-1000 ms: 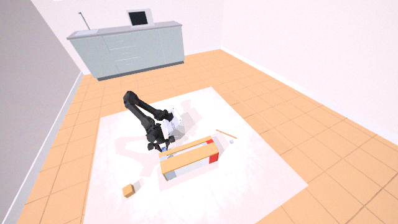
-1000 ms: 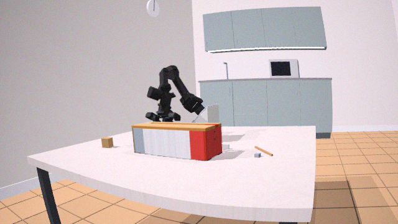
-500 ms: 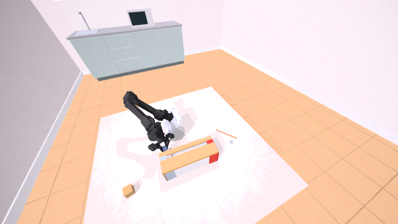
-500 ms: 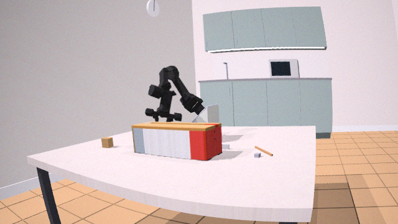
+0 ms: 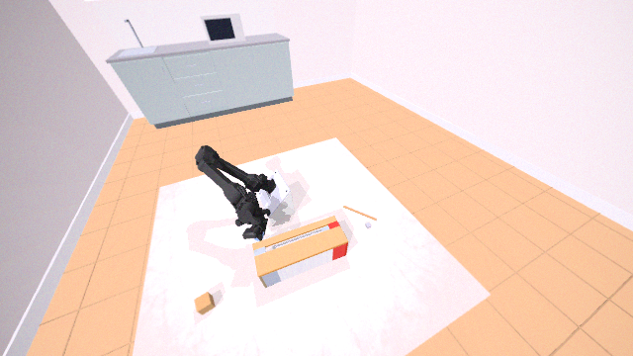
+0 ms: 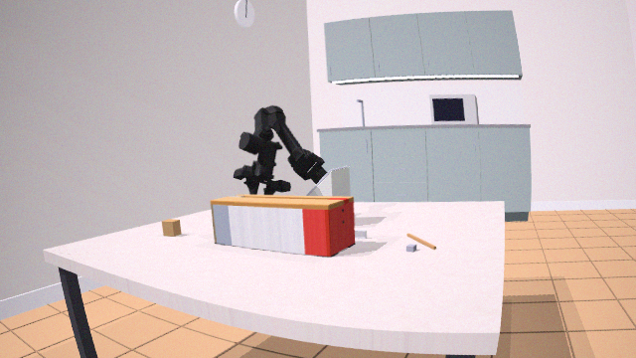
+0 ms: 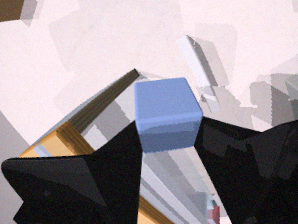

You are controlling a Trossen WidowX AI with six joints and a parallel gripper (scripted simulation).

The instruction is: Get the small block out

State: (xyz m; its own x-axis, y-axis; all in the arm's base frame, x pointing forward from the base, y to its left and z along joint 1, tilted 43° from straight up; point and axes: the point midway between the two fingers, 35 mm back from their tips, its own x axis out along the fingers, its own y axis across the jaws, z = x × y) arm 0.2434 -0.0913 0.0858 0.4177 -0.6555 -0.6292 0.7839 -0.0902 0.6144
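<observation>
Right now my gripper tip is 10 mm to the left of the blue block, 10 mm below it and 10 mm past it. From my gripper tip the other things lie so: tan cube: 280 mm to the right, 140 mm ahead, 60 mm below; then box: 150 mm to the left, 80 mm ahead, 20 mm below; then thin wooden stick: 520 mm to the left, 80 mm below, 40 mm ahead.
</observation>
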